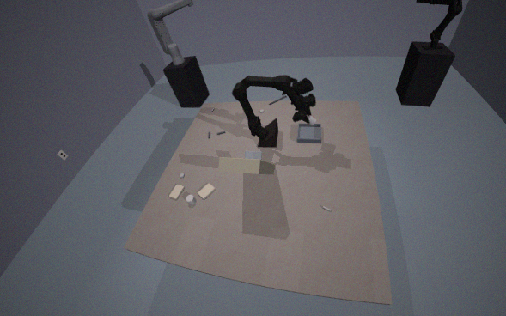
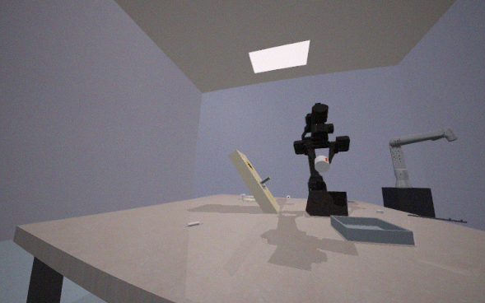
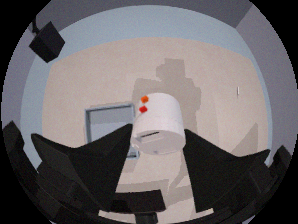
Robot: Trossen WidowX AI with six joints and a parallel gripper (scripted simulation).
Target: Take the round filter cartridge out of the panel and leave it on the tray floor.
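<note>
My gripper tip is now 200 mm above the grey tray, 110 mm past it and 10 mm to the left of it. Also, from my gripper tip: service panel: 310 mm ahead, 260 mm to the right, 60 mm below; round white cartridge: right at my gripper tip.
</note>
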